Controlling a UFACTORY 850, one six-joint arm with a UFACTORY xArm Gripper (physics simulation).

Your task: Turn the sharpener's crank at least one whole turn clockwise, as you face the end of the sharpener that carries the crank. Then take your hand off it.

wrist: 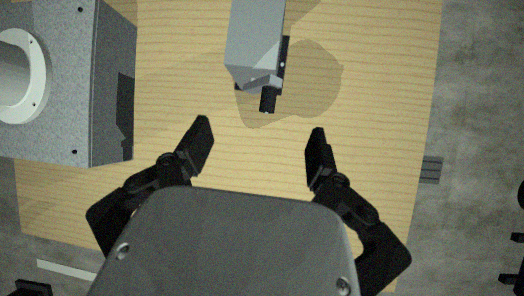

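The sharpener point(256, 35) is a light grey block at the top middle of the wrist view, with a dark base showing at its right side. Its crank point(263, 82) is a short grey arm at the near end, with a black cylindrical handle point(267, 99) that points toward the gripper. My gripper point(259, 133) is open wide, with nothing between the fingers. The fingertips are below the handle in the view, one to each side, and apart from it. The far part of the sharpener is cut off by the view's top edge.
A large speckled grey box point(114, 100) with a white ring point(40, 75) on its face stands on the wooden table top point(370, 125) at the left. The table's right edge runs down the right side, with grey floor point(480, 100) beyond. Dark parts show at the far right and bottom left.
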